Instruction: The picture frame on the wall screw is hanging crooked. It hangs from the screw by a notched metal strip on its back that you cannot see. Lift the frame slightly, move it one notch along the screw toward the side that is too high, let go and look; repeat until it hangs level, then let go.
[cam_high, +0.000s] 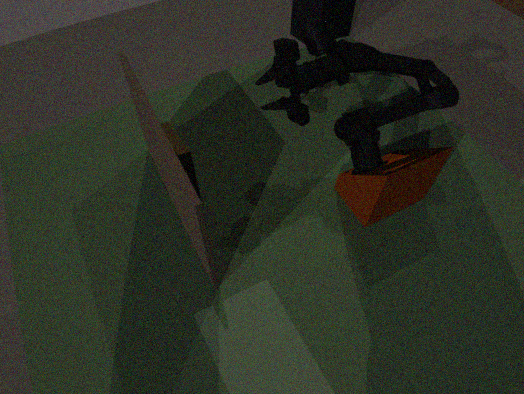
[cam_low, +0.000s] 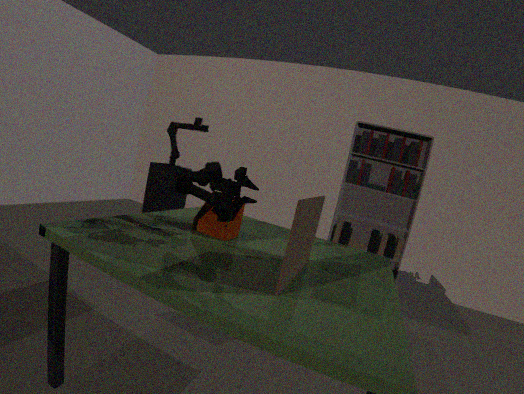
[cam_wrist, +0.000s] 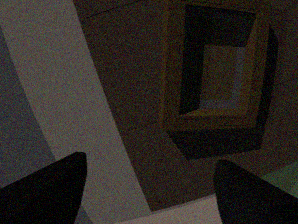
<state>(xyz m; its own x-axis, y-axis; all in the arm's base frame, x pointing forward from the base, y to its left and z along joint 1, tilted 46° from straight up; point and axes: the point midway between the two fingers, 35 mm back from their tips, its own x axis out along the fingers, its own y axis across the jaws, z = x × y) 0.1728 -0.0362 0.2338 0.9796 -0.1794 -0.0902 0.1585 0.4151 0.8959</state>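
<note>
The picture frame lies 210 mm ahead of my gripper tip, 10 mm to the right of it and 90 mm below it. From my gripper tip the other things lie so: wall panel (220 mm ahead, 30 mm to the right, 110 mm below).
</note>
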